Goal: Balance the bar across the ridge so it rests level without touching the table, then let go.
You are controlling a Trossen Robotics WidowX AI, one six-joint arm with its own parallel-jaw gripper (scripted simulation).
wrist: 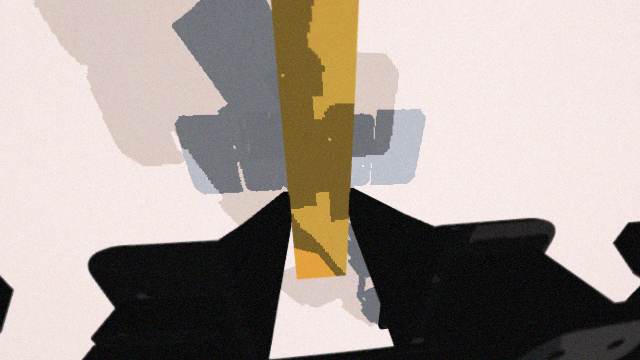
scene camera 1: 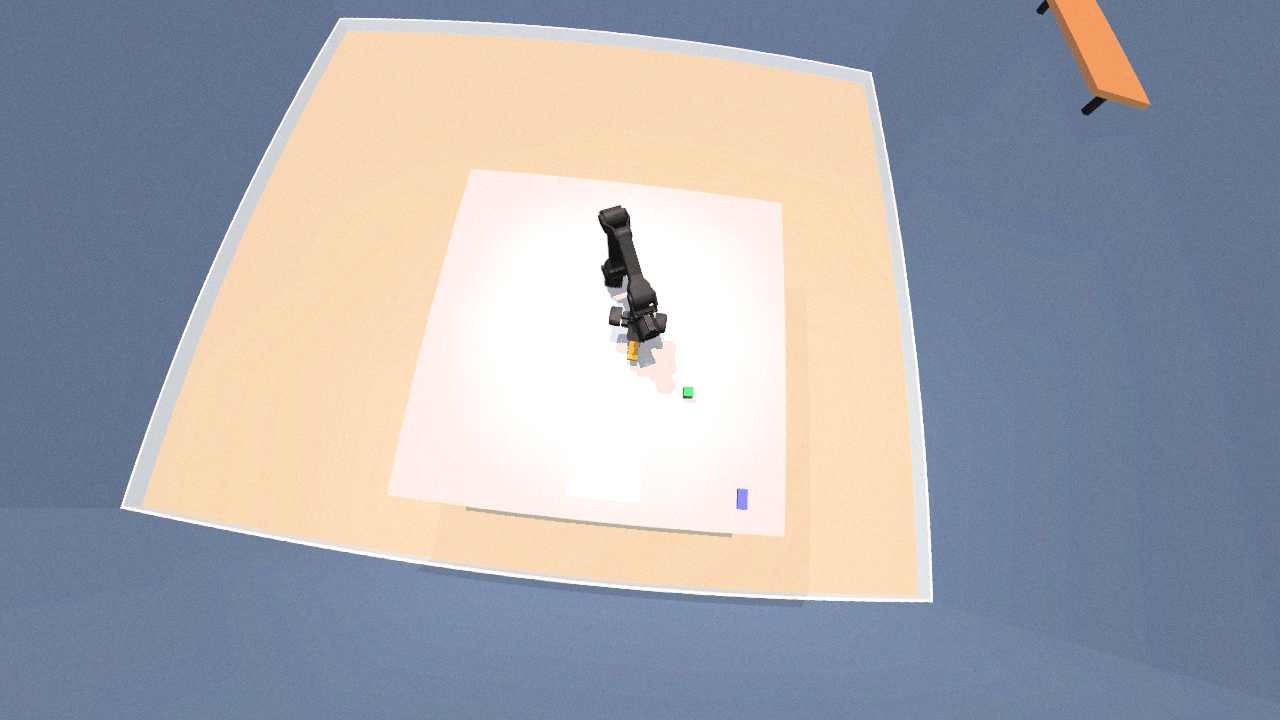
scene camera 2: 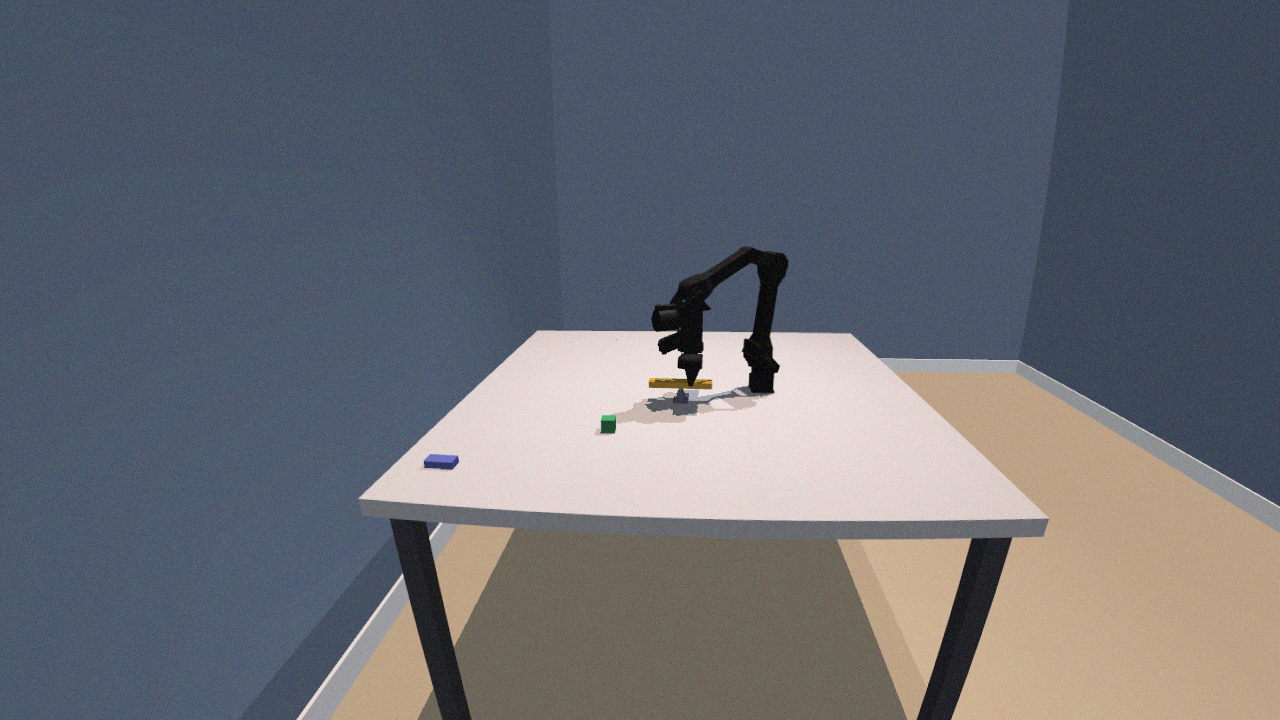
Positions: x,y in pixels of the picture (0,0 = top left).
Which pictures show my gripper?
The wrist view, scene camera 1 and scene camera 2: all of them.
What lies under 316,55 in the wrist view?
A yellow bar.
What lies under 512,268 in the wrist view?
My gripper.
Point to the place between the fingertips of my gripper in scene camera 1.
636,328
